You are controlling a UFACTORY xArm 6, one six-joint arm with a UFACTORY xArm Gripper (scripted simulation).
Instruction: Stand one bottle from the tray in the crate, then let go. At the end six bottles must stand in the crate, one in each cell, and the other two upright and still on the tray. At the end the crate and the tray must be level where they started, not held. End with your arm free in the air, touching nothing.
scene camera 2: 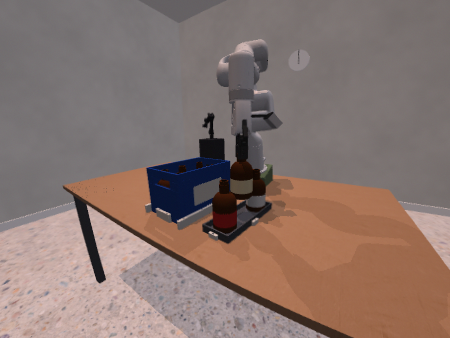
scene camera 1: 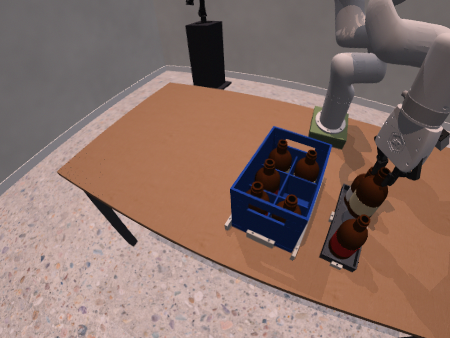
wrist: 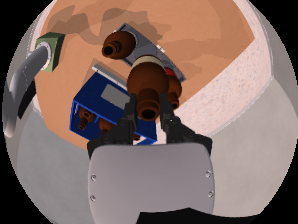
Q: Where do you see a blue crate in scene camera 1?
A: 286, 236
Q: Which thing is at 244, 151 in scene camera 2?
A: My gripper.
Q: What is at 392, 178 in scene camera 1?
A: My gripper.
